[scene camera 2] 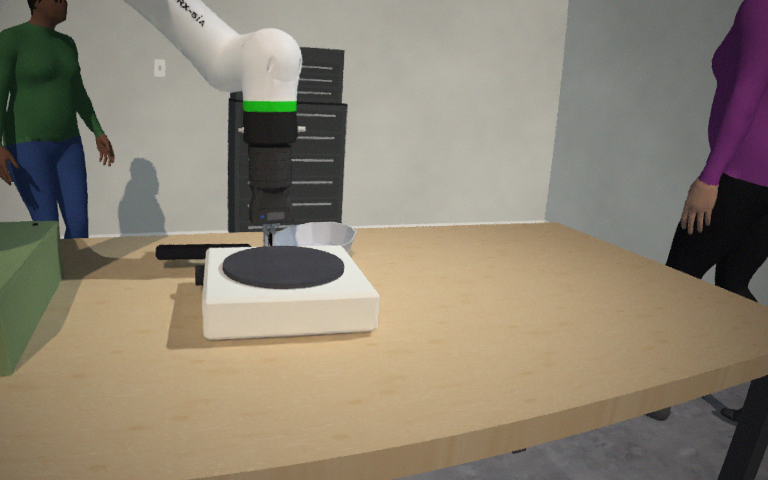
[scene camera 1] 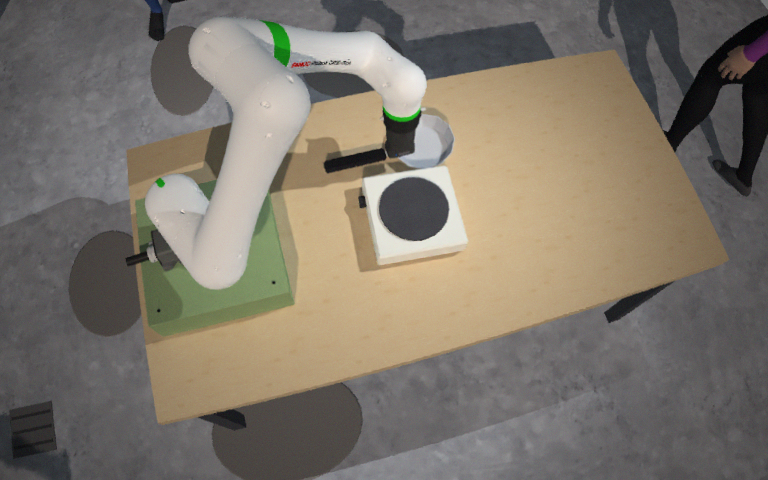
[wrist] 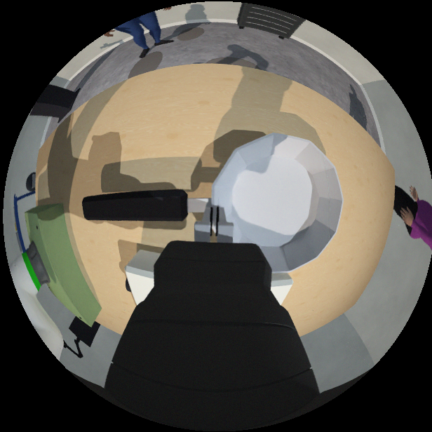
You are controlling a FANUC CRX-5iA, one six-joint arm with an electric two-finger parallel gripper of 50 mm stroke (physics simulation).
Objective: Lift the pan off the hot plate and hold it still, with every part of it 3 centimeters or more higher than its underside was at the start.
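Places are measured from the arm's base along level axes (x ahead, y left, z up), in centimetres.
Where they show: gripper, between the fingertips: [scene camera 1: 396, 154].
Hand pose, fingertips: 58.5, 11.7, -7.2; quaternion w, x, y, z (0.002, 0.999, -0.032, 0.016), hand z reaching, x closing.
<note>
Things, the pixels of their top centre, and the offset from my fingertips, as dx, dy, dz. Level surfaces: height alone.
- hot plate, centre of its top: [scene camera 2: 278, 262] [scene camera 1: 411, 207] -3.2, -19.1, +4.1
- wooden table, height of its surface: dz -3.2
- hot plate's knob, centre of its top: [scene camera 2: 200, 266] [scene camera 1: 362, 199] -14.2, -11.4, +1.9
The pan [scene camera 1: 434, 142] [scene camera 2: 325, 233] [wrist: 275, 200], a grey faceted bowl, is upright behind the hot plate [scene camera 1: 417, 250] [scene camera 2: 291, 314] [wrist: 140, 284], clear of its dark disc. Its black handle [scene camera 1: 355, 160] [scene camera 2: 189, 251] [wrist: 135, 205] points left toward the robot's base. My gripper [scene camera 2: 269, 234] [wrist: 214, 215] points straight down and is shut on the pan's thin wall near the handle's metal neck. In scene camera 1 the fingertips are hidden by the gripper body. The pan's underside is hidden behind the hot plate in scene camera 2, so its height above the table is unclear.
The wooden table [scene camera 1: 538, 169] [scene camera 2: 481, 339] [wrist: 170, 120] carries the green base block [scene camera 1: 226, 308] [scene camera 2: 28, 294] [wrist: 65, 260] at the left. The hot plate's knob [scene camera 1: 362, 201] faces left. Two people stand beyond the table. A dark drawer cabinet [scene camera 2: 328, 169] is against the wall.
</note>
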